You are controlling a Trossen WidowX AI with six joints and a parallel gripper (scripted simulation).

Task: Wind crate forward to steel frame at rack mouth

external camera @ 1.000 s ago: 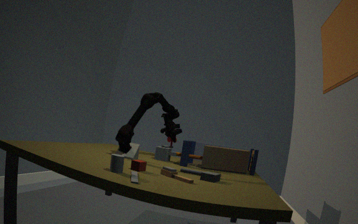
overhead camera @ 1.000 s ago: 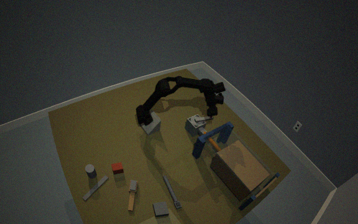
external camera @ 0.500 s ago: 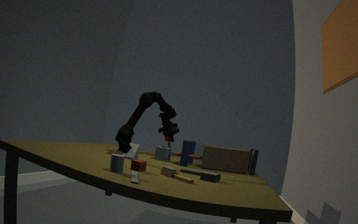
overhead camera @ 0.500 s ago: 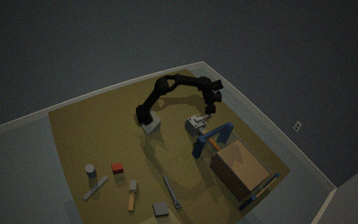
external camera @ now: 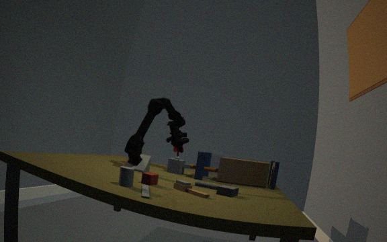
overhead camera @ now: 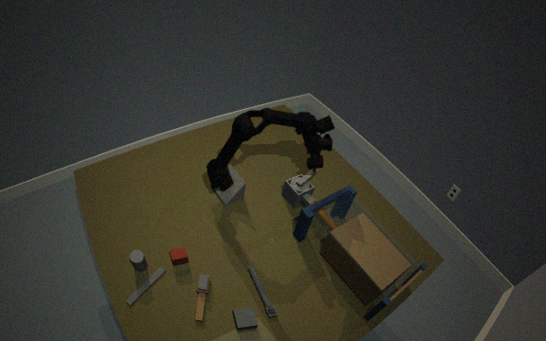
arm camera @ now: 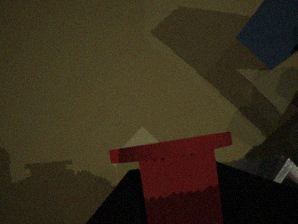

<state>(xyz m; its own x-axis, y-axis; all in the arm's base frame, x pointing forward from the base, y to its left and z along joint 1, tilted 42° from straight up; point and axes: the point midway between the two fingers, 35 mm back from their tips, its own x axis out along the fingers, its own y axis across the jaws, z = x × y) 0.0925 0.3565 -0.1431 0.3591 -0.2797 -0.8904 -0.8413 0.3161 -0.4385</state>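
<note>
My gripper tip is 5 cm to the left of the grey crank handle, 3 cm above it and 1 cm short of it. Round my gripper tip: grey block (55 cm to the right, 46 cm ahead, 12 cm below); grey winch (12 cm to the right, 10 cm below, 2 cm ahead); red grip (1 cm to the right, 1 cm behind).
</note>
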